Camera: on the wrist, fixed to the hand. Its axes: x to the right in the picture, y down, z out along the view.
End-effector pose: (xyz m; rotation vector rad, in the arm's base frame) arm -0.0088 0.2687 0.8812 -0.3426 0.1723 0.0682
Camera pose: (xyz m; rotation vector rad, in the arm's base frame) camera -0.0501 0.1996 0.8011 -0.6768 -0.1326 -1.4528
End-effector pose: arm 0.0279 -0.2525 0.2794 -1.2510 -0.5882 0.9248
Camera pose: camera 0.1062 -0.3340 0.2903 -0.6602 -1.3884 -0.4805
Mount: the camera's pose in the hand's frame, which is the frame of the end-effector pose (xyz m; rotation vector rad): -0.0288 -0.0347 -0.1042 -0.2792 0.0075 -1.5515
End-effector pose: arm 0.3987 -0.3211 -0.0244 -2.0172 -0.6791 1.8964
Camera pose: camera 0.4964 -0.2955 0.0275 -0.8550 -1.8025 0.8096
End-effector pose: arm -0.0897 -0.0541 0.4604 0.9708 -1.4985 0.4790
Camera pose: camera -0.0013 0.0153 0.4444 1.5399 -0.4308 -0.8136
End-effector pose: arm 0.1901 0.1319 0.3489 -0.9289 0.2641 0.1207
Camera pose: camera 0.1519 0.0278 0.3244 -1.1892 -0.5231 -1.2979
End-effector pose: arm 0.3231 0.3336 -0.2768 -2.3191 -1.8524 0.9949
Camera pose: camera 0.3397 0.3570 -0.1669 -0.3222 -2.8228 0.4155
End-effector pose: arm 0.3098 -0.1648 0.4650 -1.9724 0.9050 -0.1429
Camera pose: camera 0.2622 -0.2092 0.5580 -2.4842 -0.8221 -0.9069
